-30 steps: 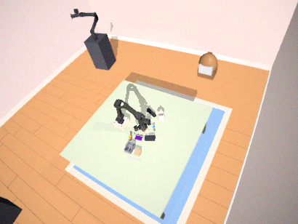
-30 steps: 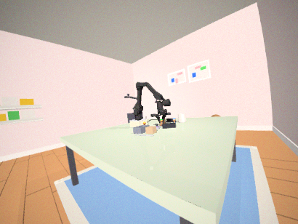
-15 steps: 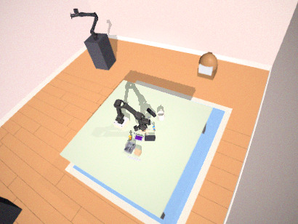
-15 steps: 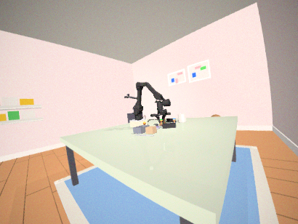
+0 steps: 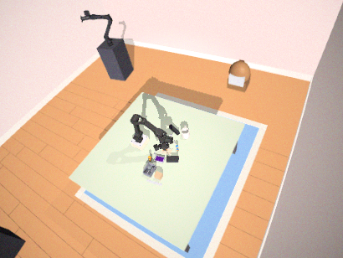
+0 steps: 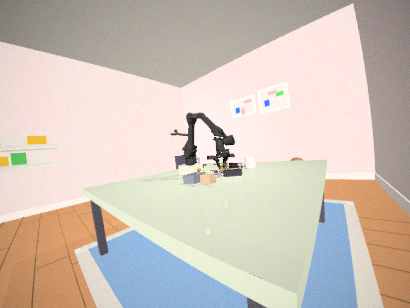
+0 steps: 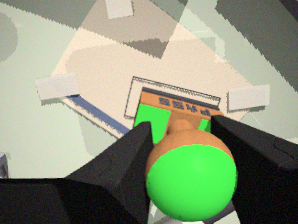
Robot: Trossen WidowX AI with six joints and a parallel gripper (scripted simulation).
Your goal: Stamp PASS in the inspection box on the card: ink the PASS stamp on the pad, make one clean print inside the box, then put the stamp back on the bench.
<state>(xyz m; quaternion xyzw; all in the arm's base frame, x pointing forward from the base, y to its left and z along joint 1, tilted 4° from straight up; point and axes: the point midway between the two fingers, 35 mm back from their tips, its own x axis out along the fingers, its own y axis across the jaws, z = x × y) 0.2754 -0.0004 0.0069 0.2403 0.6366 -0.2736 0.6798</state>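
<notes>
My gripper tip is now 10 mm short of the pale card and 30 mm above it. From my gripper tip the other things lie so: red-knobbed stamp (20 mm behind, 110 mm to the left, 10 mm below); purple ink pad (10 mm behind, 110 mm to the right, 30 mm below); green-knobbed stamp (right at my gripper tip).
</notes>
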